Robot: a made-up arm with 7 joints. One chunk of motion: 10 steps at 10 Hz.
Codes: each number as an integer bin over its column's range. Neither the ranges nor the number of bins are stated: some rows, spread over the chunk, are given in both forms.
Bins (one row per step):
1: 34 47 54 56 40 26
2: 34 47 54 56 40 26
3: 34 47 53 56 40 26
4: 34 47 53 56 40 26
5: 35 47 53 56 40 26
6: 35 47 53 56 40 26
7: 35 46 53 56 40 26
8: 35 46 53 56 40 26
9: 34 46 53 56 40 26
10: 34 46 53 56 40 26
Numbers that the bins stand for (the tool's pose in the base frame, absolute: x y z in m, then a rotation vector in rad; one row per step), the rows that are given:
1: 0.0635 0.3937 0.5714 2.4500 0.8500 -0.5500
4: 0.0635 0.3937 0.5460 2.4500 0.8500 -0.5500
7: 0.0889 0.3683 0.5460 2.4500 0.8500 -0.5500
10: 0.0635 0.3683 0.5460 2.4500 0.8500 -0.5500
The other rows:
2: 0.0635 0.3937 0.5714 2.4500 0.8500 -0.5500
3: 0.0635 0.3937 0.5460 2.4500 0.8500 -0.5500
5: 0.0889 0.3937 0.5460 2.4500 0.8500 -0.5500
6: 0.0889 0.3937 0.5460 2.4500 0.8500 -0.5500
8: 0.0889 0.3683 0.5460 2.4500 0.8500 -0.5500
9: 0.0635 0.3683 0.5460 2.4500 0.8500 -0.5500

